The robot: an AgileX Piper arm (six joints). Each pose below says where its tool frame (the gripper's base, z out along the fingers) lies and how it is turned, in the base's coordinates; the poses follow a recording.
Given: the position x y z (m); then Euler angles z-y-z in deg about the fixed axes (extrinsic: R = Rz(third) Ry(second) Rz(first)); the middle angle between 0 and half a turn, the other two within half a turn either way.
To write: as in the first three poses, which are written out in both.
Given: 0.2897, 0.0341, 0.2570, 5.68, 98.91, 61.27
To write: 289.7, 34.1, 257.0, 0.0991, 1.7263, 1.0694
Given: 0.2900, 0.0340, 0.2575, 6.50, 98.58, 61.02
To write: 290.0, 34.0, 257.5, 0.1134, 1.7205, 1.0650
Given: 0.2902, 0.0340, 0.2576, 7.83, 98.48, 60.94
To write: 290.2, 34.0, 257.6, 0.1367, 1.7188, 1.0636
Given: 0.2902, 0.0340, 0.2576, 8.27, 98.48, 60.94
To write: 290.2, 34.0, 257.6, 0.1443, 1.7188, 1.0636
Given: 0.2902, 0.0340, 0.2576, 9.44, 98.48, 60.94
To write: 290.2, 34.0, 257.6, 0.1648, 1.7188, 1.0636
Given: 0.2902, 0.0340, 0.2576, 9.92, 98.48, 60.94
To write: 290.2, 34.0, 257.6, 0.1731, 1.7188, 1.0636
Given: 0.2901, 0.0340, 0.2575, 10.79, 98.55, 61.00
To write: 290.1, 34.0, 257.5, 0.1883, 1.7200, 1.0647
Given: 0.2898, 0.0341, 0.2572, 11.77, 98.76, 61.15
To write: 289.8, 34.1, 257.2, 0.2054, 1.7237, 1.0673
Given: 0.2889, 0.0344, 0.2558, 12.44, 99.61, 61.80
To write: 288.9, 34.4, 255.8, 0.2171, 1.7385, 1.0786
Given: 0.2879, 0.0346, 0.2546, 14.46, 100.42, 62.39
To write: 287.9, 34.6, 254.6, 0.2524, 1.7527, 1.0889
